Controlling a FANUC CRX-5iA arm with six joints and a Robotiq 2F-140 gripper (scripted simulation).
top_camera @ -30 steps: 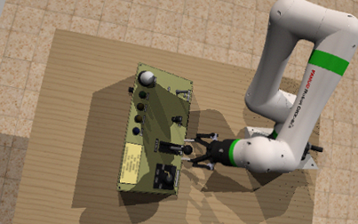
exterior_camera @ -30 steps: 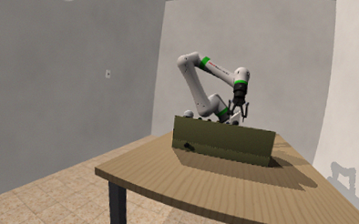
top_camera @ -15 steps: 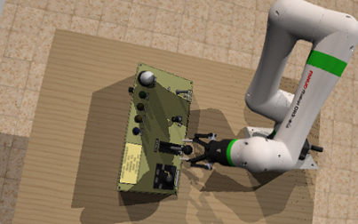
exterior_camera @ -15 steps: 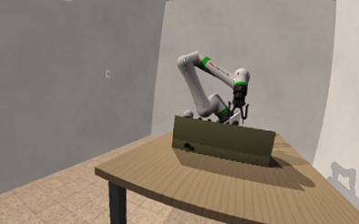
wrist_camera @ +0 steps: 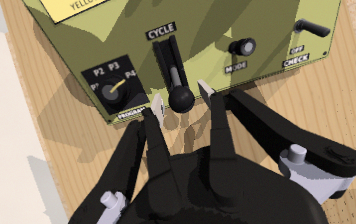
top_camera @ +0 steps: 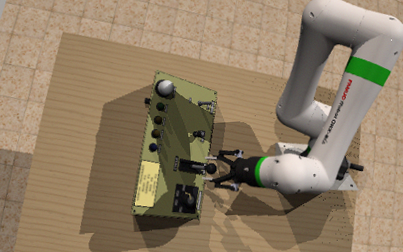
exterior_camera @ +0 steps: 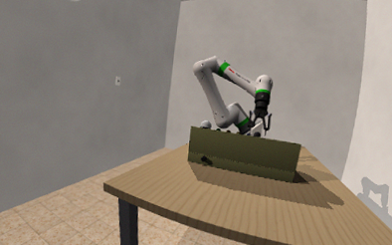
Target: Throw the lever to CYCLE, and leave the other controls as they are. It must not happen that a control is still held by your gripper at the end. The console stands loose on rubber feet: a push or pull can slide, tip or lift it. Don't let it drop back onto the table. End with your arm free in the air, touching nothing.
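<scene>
The olive console is 10 cm ahead of my hand, 5 cm to the right of it and 6 cm below it. Round my hand: mode push knob (7 cm ahead, 11 cm to the right, 3 cm below); then rotary program selector (5 cm ahead, 12 cm to the left, 3 cm below); then toggle switch (8 cm ahead, 23 cm to the right, 4 cm below).
</scene>
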